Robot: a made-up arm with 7 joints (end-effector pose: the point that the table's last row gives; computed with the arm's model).
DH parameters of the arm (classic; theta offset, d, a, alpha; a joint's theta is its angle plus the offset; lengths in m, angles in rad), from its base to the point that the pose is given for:
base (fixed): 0 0 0 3.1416
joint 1: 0 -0.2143 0 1.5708
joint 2: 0 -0.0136 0 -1.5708
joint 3: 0 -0.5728 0 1.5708
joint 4: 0 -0.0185 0 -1.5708
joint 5: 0 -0.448 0 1.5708
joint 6: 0 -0.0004 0 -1.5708
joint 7: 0 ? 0 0
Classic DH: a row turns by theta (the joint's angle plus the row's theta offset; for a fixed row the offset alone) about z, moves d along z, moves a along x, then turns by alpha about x.
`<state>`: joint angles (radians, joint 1 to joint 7).
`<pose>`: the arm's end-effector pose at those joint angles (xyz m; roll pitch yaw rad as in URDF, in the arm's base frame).
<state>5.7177 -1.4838 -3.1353 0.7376 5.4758 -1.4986 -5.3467</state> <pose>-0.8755 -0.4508 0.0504 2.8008 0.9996 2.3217</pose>
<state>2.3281 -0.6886 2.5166 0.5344 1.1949 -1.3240 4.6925</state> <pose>0.3537 0.6692 0.9130 2.8526 0.7027 2.3643</pose>
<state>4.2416 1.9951 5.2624 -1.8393 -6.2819 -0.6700 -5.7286</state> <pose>0.2044 0.5878 0.2881 -2.2676 0.2940 0.9247</pose>
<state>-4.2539 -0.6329 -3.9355 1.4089 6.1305 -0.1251 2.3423</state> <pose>-0.0309 0.8225 0.5228 1.3882 -0.1777 0.3243</pose>
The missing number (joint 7, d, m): -0.1134
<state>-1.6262 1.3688 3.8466 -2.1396 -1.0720 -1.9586 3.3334</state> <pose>0.1123 0.3755 -0.0280 1.1910 -1.1998 2.1297</pose>
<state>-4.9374 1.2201 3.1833 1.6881 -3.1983 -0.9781 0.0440</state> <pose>0.0693 -0.2137 0.8242 2.9767 -1.4423 -1.1514</pose>
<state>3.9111 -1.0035 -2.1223 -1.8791 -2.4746 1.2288 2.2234</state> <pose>0.4229 0.1633 0.5590 0.5936 -0.2122 0.3842</pose>
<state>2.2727 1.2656 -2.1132 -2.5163 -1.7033 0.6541 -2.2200</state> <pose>-0.3349 0.0732 0.1431 1.6738 0.5328 0.0660</pose>
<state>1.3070 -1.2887 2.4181 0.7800 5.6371 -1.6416 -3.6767</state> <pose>-0.3622 0.9159 0.2465 1.7811 0.2245 -0.7567</pose>
